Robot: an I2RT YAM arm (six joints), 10 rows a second.
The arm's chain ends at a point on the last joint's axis. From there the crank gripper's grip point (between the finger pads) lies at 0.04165 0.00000 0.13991 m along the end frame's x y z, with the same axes.
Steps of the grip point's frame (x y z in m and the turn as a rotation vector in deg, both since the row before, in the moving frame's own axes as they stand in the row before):
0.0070 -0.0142 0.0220 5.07 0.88 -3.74
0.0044 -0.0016 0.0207 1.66 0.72 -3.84
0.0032 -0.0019 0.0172 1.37 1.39 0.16
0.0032 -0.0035 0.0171 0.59 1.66 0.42
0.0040 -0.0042 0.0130 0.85 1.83 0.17
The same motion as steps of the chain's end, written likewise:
0.0054 0.0009 0.0233 5.07 0.88 -3.74
0.0029 0.0053 0.0213 1.66 0.72 -3.84
-0.0002 0.0013 0.0183 1.37 1.39 0.16
-0.0008 -0.0024 0.0184 0.59 1.66 0.42
-0.0004 -0.0023 0.0144 0.85 1.83 0.17

